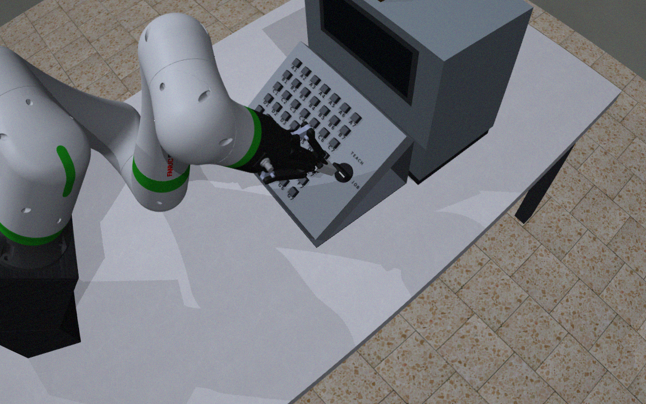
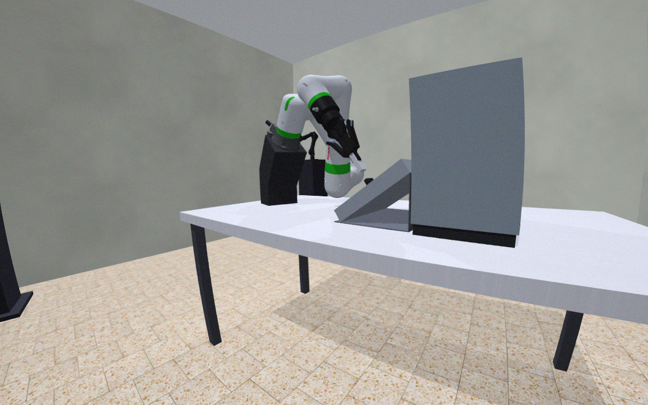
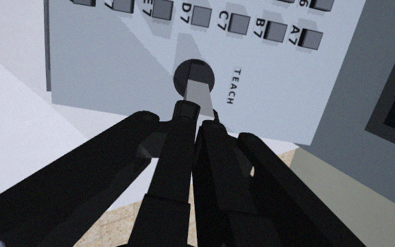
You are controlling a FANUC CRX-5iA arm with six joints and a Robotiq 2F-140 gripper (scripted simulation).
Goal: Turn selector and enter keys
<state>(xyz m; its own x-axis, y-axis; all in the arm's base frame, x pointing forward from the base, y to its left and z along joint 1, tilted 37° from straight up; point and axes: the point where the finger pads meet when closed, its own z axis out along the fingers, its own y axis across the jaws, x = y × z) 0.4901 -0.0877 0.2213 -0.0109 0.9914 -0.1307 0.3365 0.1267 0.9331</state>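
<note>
Now: the key C4 70 mm ahead of my hand, 160 mm to the left of it and 50 mm below it. The rest, counted from my hand: key D7: 40 mm ahead, 60 mm to the left, 70 mm below; then black selector knob: 40 mm ahead, 60 mm below; then key C7: 70 mm ahead, 60 mm to the left, 50 mm below.
</note>
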